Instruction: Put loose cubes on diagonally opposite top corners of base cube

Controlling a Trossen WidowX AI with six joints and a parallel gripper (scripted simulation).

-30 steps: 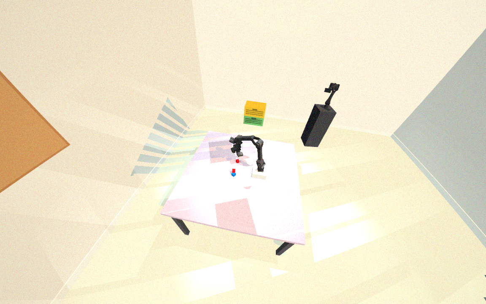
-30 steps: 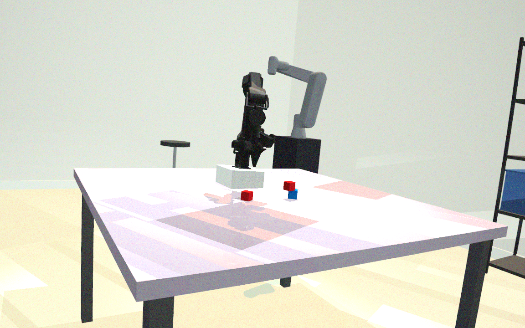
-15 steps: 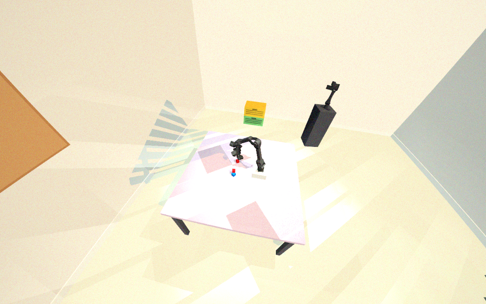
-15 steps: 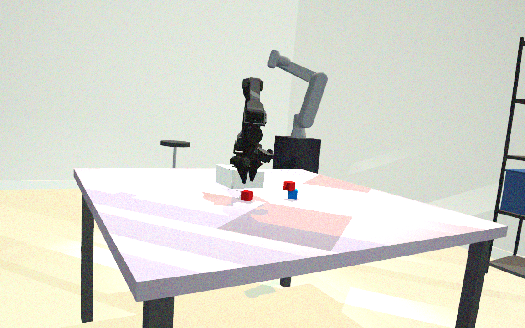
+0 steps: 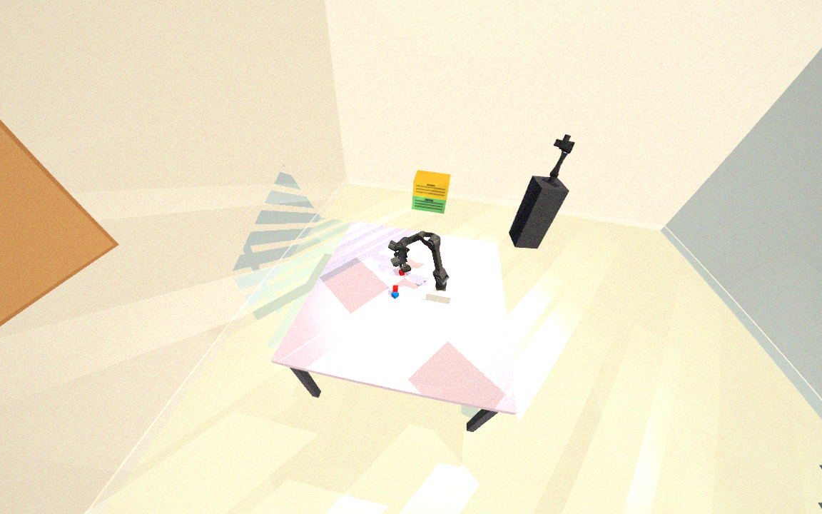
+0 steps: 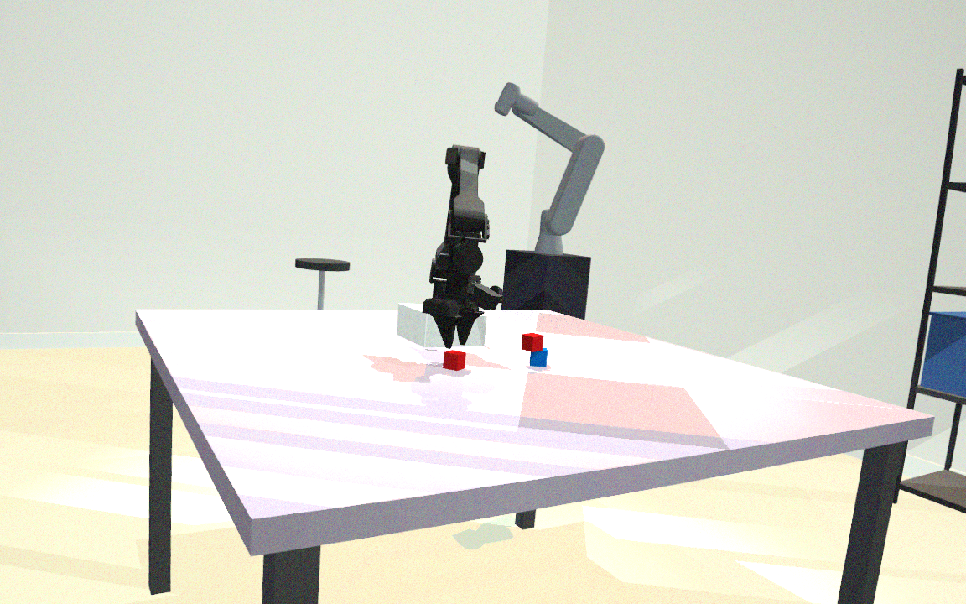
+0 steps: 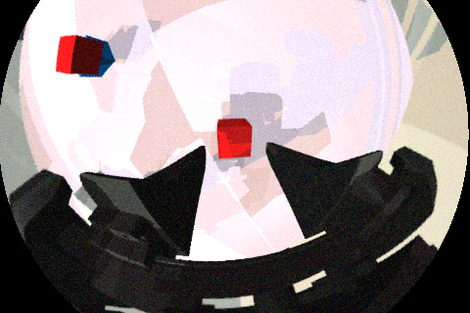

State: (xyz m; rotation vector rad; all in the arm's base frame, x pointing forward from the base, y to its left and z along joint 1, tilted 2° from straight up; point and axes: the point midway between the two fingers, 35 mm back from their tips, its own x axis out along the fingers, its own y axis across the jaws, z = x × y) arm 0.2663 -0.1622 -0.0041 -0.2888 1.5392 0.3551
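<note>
Now: gripper tip 30 mm short of the blue cube, 200 mm to the right of it and 30 mm above it.
</note>
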